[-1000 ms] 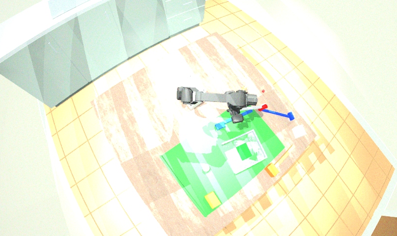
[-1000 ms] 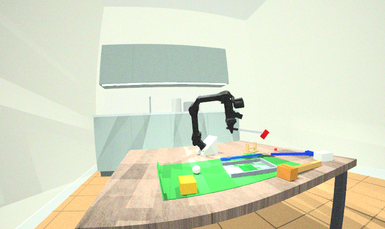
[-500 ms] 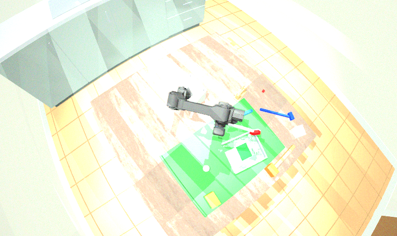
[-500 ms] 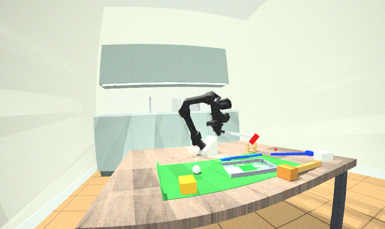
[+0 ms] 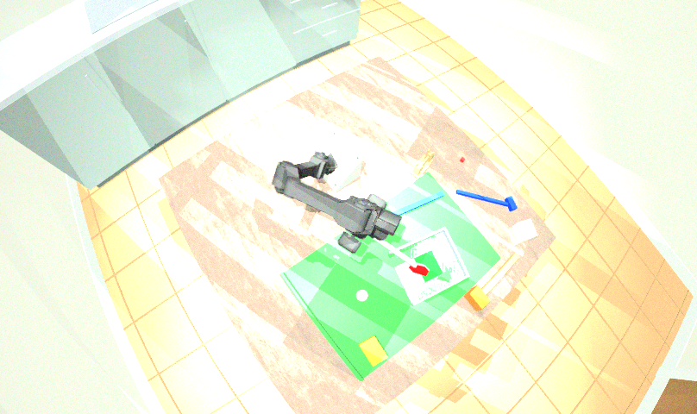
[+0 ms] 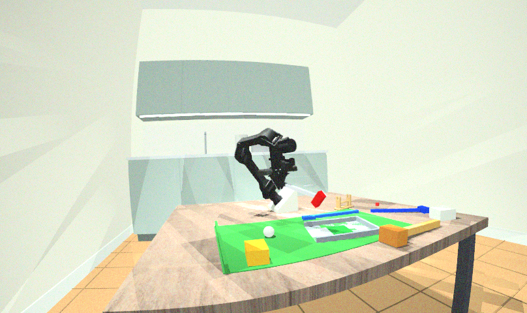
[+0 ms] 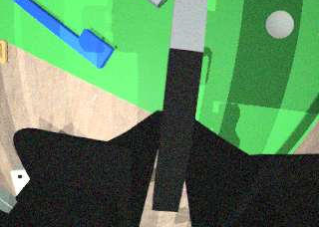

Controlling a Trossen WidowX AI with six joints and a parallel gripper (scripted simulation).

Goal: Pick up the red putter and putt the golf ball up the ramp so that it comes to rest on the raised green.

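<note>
My gripper tip is 10 cm short of the red putter and 6 cm to the right of it. The rest, counted from my gripper tip: green mat: 16 cm below, 16 cm ahead, 9 cm to the left; yellow block: 37 cm ahead, 15 cm to the right, 14 cm below; white golf ball: 17 cm ahead, 14 cm below, 9 cm to the right.
</note>
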